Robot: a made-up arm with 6 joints. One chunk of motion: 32 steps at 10 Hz.
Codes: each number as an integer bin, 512 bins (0 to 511) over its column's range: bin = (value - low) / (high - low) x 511, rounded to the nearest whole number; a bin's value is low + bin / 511 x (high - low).
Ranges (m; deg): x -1.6..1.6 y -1.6..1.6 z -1.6..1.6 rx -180..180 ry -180..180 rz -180..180
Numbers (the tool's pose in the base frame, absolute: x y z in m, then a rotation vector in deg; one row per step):
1: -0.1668 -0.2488 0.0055 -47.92 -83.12 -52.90
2: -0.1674 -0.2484 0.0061 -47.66 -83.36 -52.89
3: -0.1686 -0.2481 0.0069 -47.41 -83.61 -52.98
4: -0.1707 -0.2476 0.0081 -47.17 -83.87 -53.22
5: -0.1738 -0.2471 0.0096 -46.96 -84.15 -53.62
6: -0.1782 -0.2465 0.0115 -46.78 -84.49 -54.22
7: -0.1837 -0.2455 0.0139 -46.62 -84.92 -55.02
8: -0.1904 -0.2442 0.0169 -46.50 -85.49 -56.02
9: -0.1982 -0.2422 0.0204 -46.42 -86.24 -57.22
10: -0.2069 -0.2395 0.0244 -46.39 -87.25 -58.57
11: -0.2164 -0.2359 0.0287 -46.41 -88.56 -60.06
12: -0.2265 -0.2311 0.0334 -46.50 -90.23 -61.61
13: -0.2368 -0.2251 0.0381 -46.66 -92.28 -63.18
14: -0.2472 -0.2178 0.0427 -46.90 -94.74 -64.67
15: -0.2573 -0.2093 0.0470 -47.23 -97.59 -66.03
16: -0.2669 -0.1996 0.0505 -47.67 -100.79 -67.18
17: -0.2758 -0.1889 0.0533 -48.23 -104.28 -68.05
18: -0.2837 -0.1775 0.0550 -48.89 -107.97 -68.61
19: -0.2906 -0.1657 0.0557 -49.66 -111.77 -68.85
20: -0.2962 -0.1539 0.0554 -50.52 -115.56 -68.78
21: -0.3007 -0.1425 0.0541 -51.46 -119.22 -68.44
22: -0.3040 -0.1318 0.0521 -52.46 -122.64 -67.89
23: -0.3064 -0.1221 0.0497 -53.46 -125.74 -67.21
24: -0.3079 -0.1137 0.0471 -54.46 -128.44 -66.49
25: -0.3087 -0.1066 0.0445 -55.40 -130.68 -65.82
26: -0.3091 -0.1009 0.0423 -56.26 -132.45 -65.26
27: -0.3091 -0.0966 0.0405 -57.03 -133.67 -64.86
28: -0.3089 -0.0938 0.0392 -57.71 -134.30 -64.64
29: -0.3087 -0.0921 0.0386 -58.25 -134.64 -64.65
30: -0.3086 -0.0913 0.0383 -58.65 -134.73 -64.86
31: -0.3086 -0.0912 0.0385 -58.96 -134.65 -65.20
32: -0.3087 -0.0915 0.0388 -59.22 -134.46 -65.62
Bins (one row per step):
1: 229 216 256 187 138 180
2: 229 216 256 188 137 180
3: 229 216 257 188 137 180
4: 228 216 257 189 136 180
5: 228 216 257 189 136 179
6: 227 216 257 189 136 179
7: 226 216 258 189 135 177
8: 225 217 258 189 134 176
9: 224 217 259 190 133 174
10: 222 217 259 190 132 172
11: 221 218 260 190 130 170
12: 219 219 261 189 127 168
13: 218 220 262 189 125 166
14: 216 221 262 189 121 164
15: 214 222 263 188 117 162
16: 213 224 264 188 112 160
17: 211 225 264 187 107 159
18: 210 227 264 186 102 158
19: 209 229 264 185 97 158
20: 208 231 264 184 91 158
21: 207 233 264 182 86 158
22: 207 234 264 181 81 159
23: 207 236 263 180 77 160
24: 206 237 263 178 73 161
25: 206 238 263 177 70 162
26: 206 239 262 176 67 163
27: 206 240 262 175 66 163
28: 206 241 262 174 65 164
29: 206 241 262 173 64 164
30: 206 241 262 172 64 163
31: 206 241 262 172 64 163
32: 206 241 262 171 65 162

